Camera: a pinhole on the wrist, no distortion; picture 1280 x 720 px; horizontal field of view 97.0 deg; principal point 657.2 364.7 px. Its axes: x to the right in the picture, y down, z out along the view. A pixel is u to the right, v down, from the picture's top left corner.
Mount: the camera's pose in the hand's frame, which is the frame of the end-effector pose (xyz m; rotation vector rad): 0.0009 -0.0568 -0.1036 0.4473 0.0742 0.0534
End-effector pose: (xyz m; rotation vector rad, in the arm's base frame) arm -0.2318 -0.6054 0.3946 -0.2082 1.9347 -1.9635
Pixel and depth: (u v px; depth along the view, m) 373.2 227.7 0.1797
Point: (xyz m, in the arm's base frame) -0.1780 -0.6233 0.5847
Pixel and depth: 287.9 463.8 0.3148
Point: -0.0143 -0.7435 0.5862
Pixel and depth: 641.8 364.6 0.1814
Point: -0.2421 -0.6672 0.5289
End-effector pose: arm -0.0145 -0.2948 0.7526 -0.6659 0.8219 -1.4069
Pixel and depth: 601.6 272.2 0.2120
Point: -0.0584 -0.3119 0.9416
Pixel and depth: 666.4 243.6 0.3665
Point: -0.0222 -0.3687 1.0899
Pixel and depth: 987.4 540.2 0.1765
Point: -0.0012 -0.4210 0.8448
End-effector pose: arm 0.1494 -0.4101 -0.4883 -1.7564 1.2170 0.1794
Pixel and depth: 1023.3 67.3 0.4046
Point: 0.6733 -0.4715 -0.4970
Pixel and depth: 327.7 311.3 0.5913
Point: 0.4667 0.1185 -0.3084
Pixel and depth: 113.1 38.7 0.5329
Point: 0.4973 0.1186 -0.0022
